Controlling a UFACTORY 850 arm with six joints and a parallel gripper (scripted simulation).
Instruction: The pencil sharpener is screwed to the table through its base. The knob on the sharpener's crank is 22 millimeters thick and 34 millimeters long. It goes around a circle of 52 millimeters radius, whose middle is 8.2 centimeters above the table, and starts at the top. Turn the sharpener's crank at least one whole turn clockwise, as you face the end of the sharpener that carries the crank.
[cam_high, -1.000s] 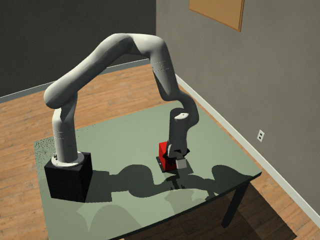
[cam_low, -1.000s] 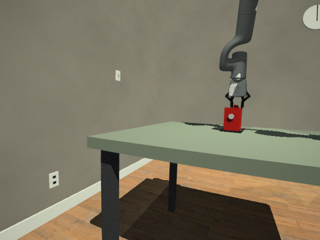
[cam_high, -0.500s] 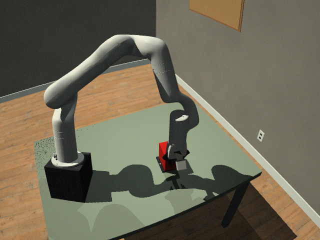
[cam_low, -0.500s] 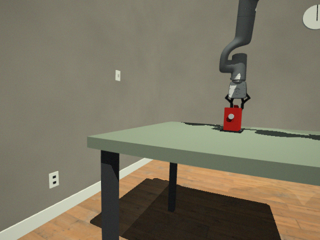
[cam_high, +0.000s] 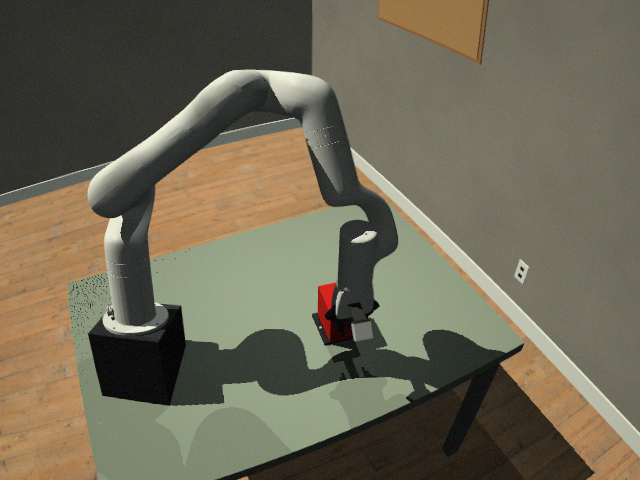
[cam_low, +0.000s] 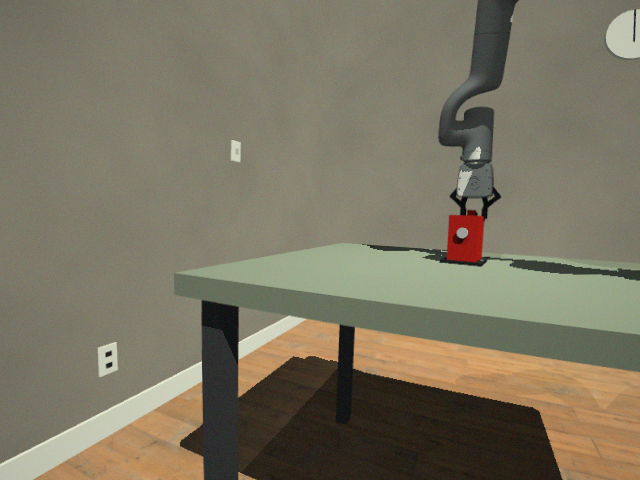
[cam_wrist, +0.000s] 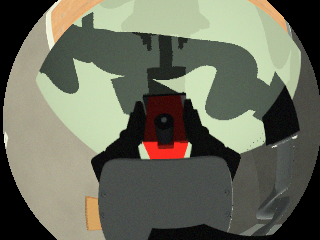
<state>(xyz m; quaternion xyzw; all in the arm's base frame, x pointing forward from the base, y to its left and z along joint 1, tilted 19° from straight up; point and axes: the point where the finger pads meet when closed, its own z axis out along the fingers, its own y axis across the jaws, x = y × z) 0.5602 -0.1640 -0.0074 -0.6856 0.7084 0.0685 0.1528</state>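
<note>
Right now the knob is 2 cm to the left of my hand.
</note>
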